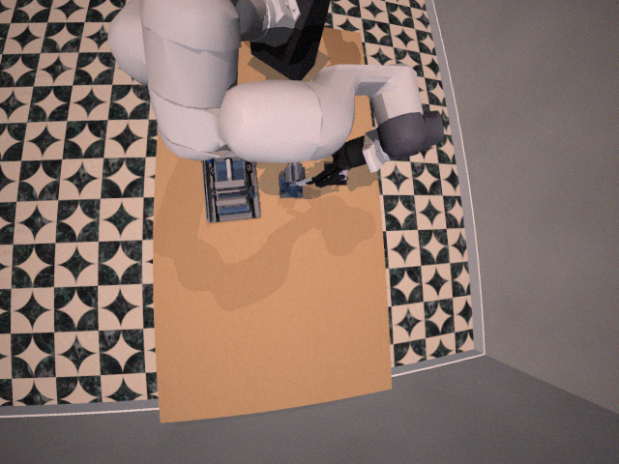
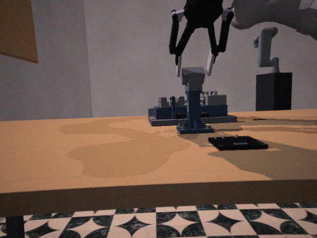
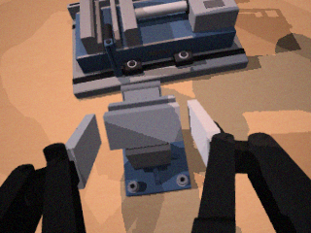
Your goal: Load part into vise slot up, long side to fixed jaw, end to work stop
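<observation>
The part is 3 cm to the right of my hand, 2 cm below it and 1 cm behind it. From my hand the other things lie so: work stop (20 cm to the right, 9 cm below, 3 cm behind); infeed plate (18 cm below, 17 cm to the left, 1 cm ahead); air cylinder rod (22 cm to the right, 13 cm behind, 10 cm below).
</observation>
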